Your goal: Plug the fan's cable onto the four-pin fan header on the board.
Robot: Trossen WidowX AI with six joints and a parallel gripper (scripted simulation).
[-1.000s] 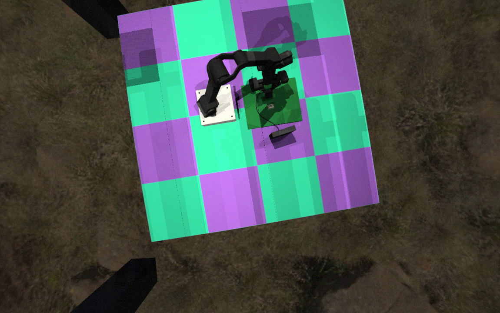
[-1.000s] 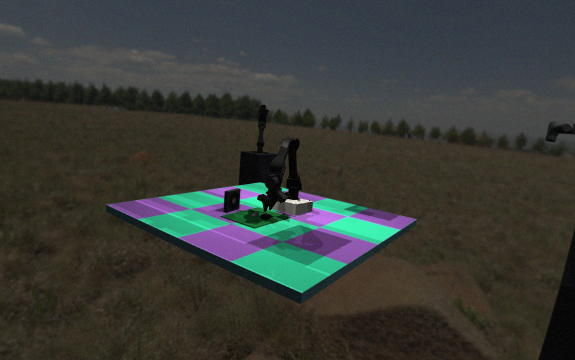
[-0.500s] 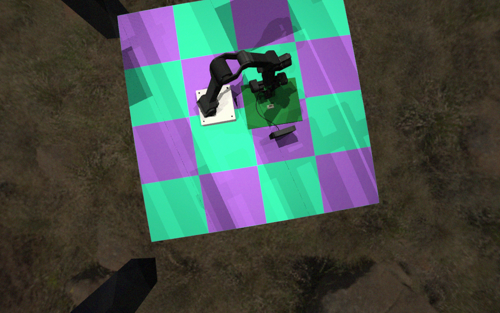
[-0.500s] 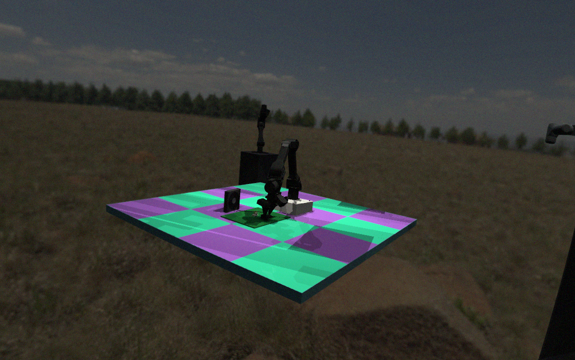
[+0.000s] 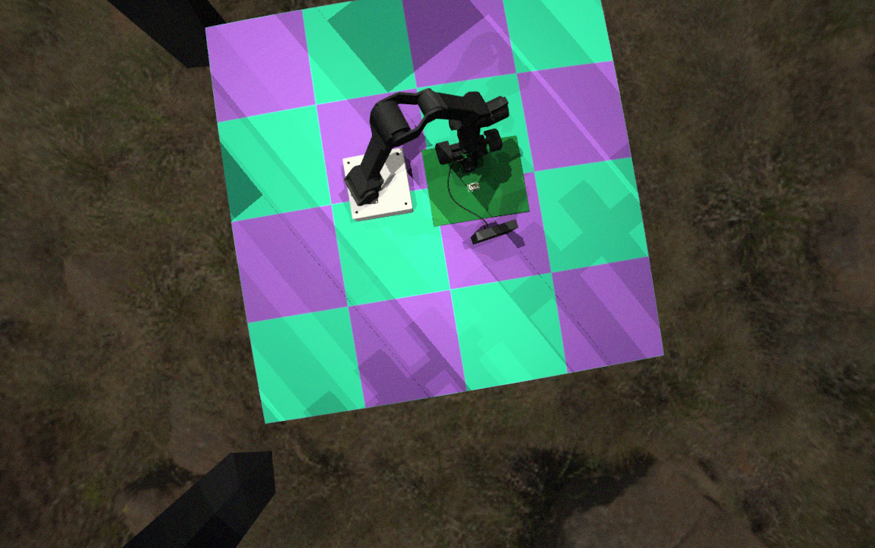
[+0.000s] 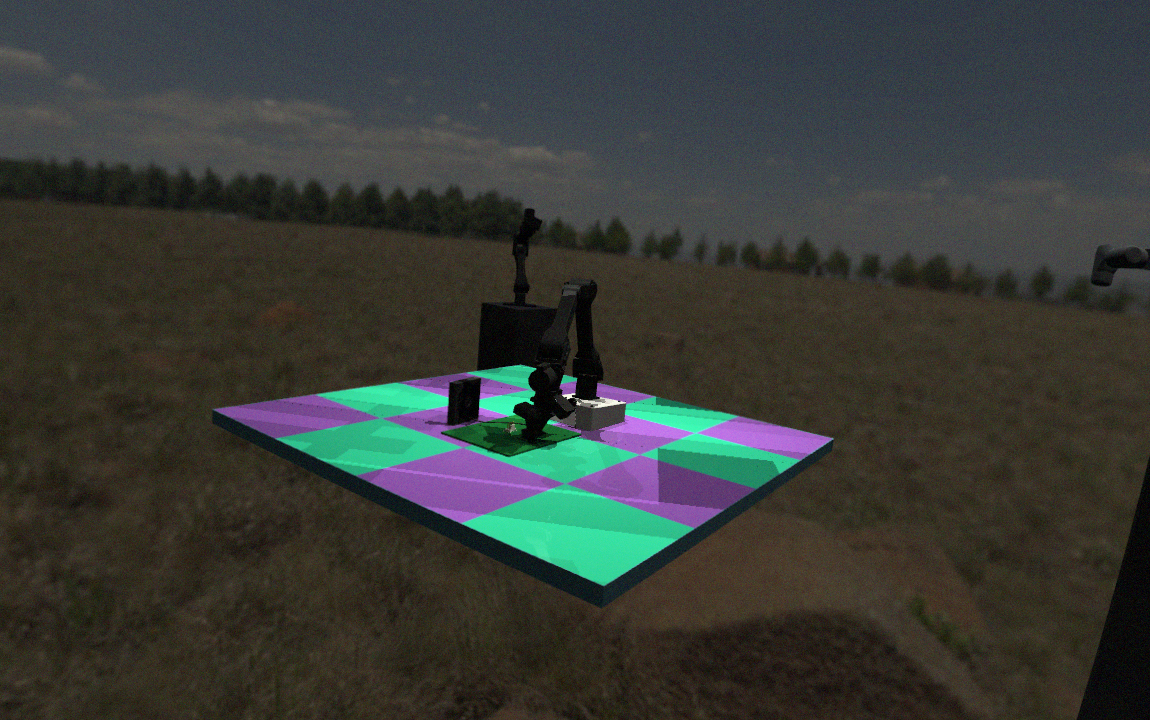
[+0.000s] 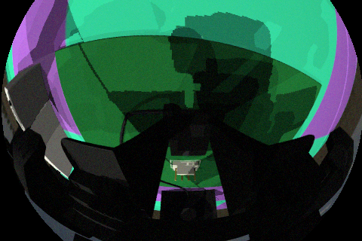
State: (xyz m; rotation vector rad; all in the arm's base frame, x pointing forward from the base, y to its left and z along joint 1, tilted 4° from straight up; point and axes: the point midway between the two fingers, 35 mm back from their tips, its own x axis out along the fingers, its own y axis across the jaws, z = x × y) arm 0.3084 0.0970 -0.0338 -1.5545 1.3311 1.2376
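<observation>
The green board is 60 mm to the right of my gripper tip, 20 mm below it and 20 mm ahead of it. From my gripper tip the other things lie so: dark plug 10 mm to the right; then four-pin header 80 mm to the right, 10 mm below, 10 mm ahead; then black fan 220 mm to the right, 50 mm ahead, 50 mm above.
</observation>
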